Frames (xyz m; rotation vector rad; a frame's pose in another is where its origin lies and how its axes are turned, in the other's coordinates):
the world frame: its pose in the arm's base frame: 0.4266 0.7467 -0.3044 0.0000 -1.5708 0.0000
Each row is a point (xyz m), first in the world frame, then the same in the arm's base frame.
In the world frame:
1: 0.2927 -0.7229 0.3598
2: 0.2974 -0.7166 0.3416
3: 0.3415 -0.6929 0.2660
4: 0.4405 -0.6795 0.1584
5: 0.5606 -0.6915 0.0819
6: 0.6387 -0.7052 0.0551
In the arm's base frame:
1: 0.0668 0.0238 -0.0117
2: 0.0850 0.0301 -0.0070
3: 0.1606 0.0538 0.0371
4: 0.2682 0.0672 0.1361
5: 0.3447 0.0552 0.2562
6: 0.3715 0.0415 0.3343

